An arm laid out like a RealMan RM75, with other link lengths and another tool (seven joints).
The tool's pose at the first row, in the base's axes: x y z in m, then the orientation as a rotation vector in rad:
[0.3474, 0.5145, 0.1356, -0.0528, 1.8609, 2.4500]
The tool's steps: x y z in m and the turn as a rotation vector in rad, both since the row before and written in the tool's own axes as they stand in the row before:
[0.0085, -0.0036, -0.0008, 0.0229, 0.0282, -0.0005]
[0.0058, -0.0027, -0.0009, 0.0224, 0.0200, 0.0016]
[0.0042, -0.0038, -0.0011, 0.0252, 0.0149, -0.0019]
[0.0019, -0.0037, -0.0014, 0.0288, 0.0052, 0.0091]
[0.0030, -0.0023, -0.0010, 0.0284, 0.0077, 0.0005]
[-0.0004, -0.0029, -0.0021, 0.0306, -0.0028, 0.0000]
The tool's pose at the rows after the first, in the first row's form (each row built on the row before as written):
[0.3392, 0.5150, 0.1314, -0.0871, 1.8996, 2.4398]
[0.3336, 0.5148, 0.1281, -0.1096, 1.9353, 2.4272]
[0.3297, 0.5145, 0.1238, -0.1291, 1.9702, 2.4069]
[0.3281, 0.5138, 0.1198, -0.1261, 2.0111, 2.3850]
[0.3253, 0.5131, 0.1171, -0.1345, 2.0476, 2.3588]
[0.3260, 0.5115, 0.1140, -0.1307, 2.0813, 2.3251]

